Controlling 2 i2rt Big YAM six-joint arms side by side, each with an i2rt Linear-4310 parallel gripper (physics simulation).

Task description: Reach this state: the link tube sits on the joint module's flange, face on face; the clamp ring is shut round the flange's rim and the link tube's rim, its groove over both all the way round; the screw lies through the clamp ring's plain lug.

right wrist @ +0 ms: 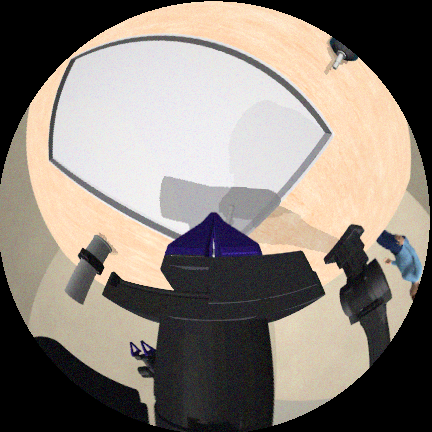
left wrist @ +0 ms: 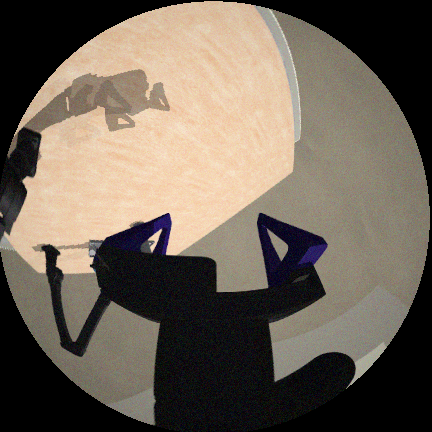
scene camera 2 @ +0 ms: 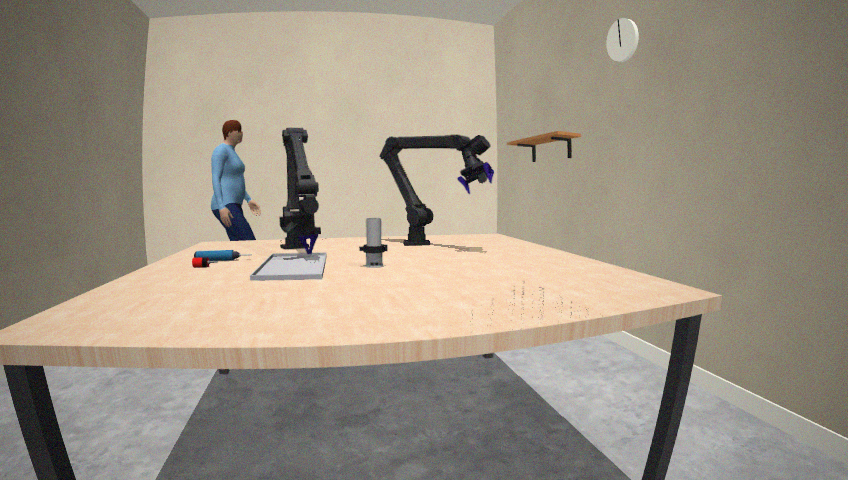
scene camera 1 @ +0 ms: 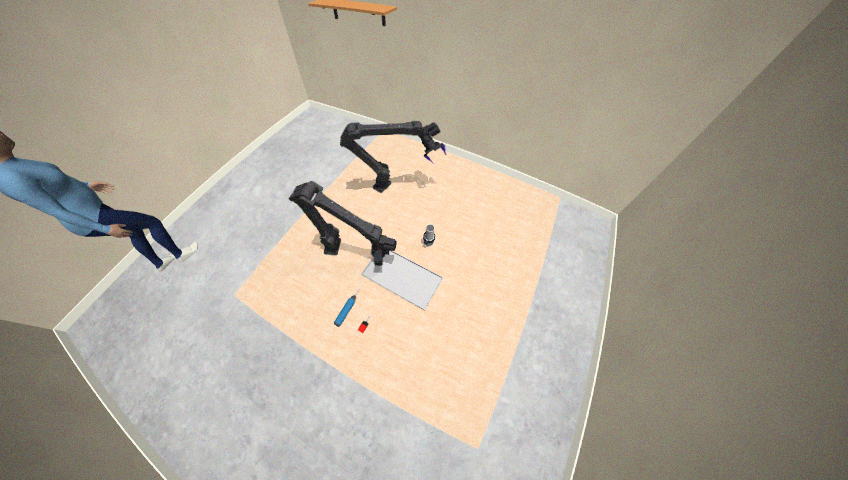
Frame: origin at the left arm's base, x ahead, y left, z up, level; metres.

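Seen in the pictures: left gripper, between the fingertips: [right wrist: 135, 340] [left wrist: 213, 217] [scene camera 2: 479, 188] [scene camera 1: 439, 159]; right gripper, between the fingertips: [right wrist: 213, 216] [left wrist: 97, 247] [scene camera 2: 309, 254]; left arm's base, origin of its link: [scene camera 2: 416, 244] [scene camera 1: 382, 185]; right arm's base, origin of its link: [right wrist: 343, 242] [left wrist: 50, 249] [scene camera 2: 294, 247] [scene camera 1: 332, 246].
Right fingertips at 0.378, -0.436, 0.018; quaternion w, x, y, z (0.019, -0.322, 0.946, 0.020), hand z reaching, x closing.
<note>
Offsets run from my right fingertips to a thing's middle, as dx, dy, dz.
The grey link tube @(+0.156, +0.252, +0.089) [scene camera 1: 429, 228] [scene camera 2: 373, 230] [right wrist: 80, 287] stands upright on the joint module @(+0.156, +0.252, +0.014) [scene camera 2: 374, 260] [right wrist: 101, 246]. The dark clamp ring @(+0.156, +0.249, +0.042) [scene camera 1: 428, 240] [scene camera 2: 373, 249] [right wrist: 91, 261] is round their joint, lugs sticking out; its groove fit is too small to judge. A thin pale screw @(-0.018, -0.005, -0.010) [right wrist: 231, 215] shows in the shadow at the tray's near corner, beyond and to the right of the right fingertips in the right wrist view. My right gripper [scene camera 2: 308, 252] [right wrist: 213, 216] is shut, tips together, low over the tray. My left gripper [scene camera 1: 438, 157] [scene camera 2: 479, 185] [left wrist: 213, 217] is open and empty, high above the table.
The grey tray @(+0.164, -0.028, -0.010) [scene camera 1: 410, 284] [scene camera 2: 286, 277] [right wrist: 125, 105] lies beside the joint module. A blue driver @(+0.042, -0.347, +0.002) [scene camera 1: 345, 310] [scene camera 2: 215, 255] and a red-handled tool @(+0.176, -0.361, -0.001) [scene camera 1: 363, 326] [scene camera 2: 200, 262] lie past the tray. A person [scene camera 1: 53, 190] [scene camera 2: 229, 178] stands behind the table.
</note>
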